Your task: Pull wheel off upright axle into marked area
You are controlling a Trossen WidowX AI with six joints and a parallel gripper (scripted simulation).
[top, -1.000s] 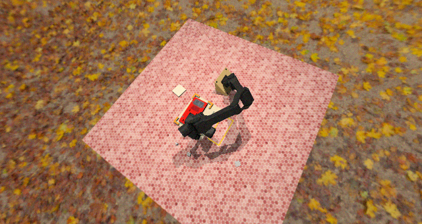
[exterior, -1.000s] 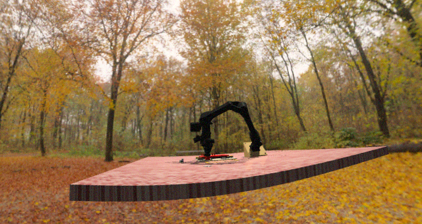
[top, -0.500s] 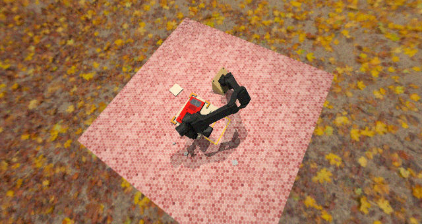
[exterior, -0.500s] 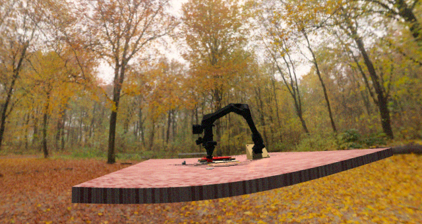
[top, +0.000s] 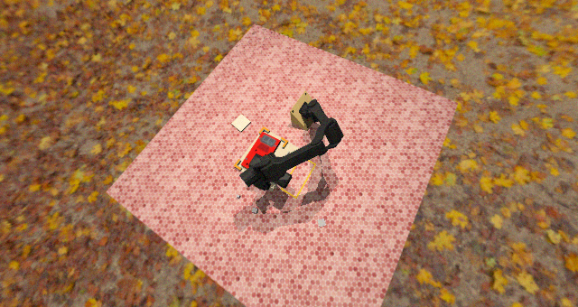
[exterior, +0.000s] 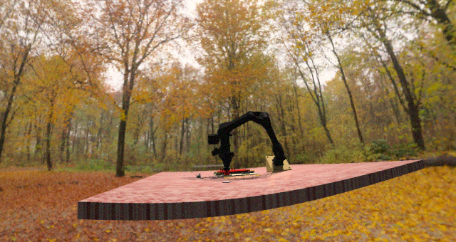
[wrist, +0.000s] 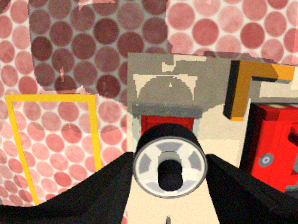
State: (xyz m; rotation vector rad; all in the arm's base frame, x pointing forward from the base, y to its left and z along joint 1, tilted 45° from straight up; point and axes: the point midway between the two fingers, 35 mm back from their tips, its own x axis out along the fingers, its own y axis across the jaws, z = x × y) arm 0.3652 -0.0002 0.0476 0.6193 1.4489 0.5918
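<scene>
The black upright axle lies 10 mm below my gripper tip. Also, from my gripper tip: cream square tile 160 mm behind, 310 mm to the right, 40 mm below; then wheel right at my gripper tip.
</scene>
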